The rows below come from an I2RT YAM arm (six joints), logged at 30 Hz.
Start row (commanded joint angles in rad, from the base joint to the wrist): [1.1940 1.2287 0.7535 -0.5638 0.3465 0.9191]
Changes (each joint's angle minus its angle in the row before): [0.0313 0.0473 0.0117 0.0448 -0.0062 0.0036]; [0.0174 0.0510 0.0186 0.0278 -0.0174 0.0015]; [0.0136 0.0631 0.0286 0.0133 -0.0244 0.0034]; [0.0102 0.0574 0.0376 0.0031 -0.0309 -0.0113]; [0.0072 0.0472 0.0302 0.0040 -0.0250 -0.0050]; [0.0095 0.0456 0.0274 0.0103 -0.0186 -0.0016]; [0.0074 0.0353 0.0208 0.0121 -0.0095 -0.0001]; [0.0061 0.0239 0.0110 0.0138 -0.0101 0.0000]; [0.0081 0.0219 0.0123 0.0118 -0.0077 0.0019]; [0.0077 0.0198 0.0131 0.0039 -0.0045 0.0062]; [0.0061 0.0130 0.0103 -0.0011 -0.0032 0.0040]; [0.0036 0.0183 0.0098 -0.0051 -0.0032 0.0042]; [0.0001 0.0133 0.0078 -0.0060 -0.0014 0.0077]
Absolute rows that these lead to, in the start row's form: [1.2253 1.2760 0.7652 -0.5190 0.3403 0.9227]; [1.2427 1.3270 0.7838 -0.4912 0.3229 0.9242]; [1.2563 1.3901 0.8124 -0.4779 0.2985 0.9276]; [1.2665 1.4475 0.8500 -0.4748 0.2676 0.9163]; [1.2737 1.4947 0.8802 -0.4708 0.2426 0.9113]; [1.2832 1.5403 0.9076 -0.4605 0.2240 0.9097]; [1.2906 1.5756 0.9284 -0.4484 0.2145 0.9096]; [1.2967 1.5995 0.9394 -0.4346 0.2044 0.9096]; [1.3048 1.6214 0.9517 -0.4228 0.1967 0.9115]; [1.3125 1.6412 0.9648 -0.4189 0.1922 0.9177]; [1.3186 1.6542 0.9751 -0.4200 0.1890 0.9217]; [1.3222 1.6725 0.9849 -0.4251 0.1858 0.9259]; [1.3223 1.6858 0.9927 -0.4311 0.1844 0.9336]
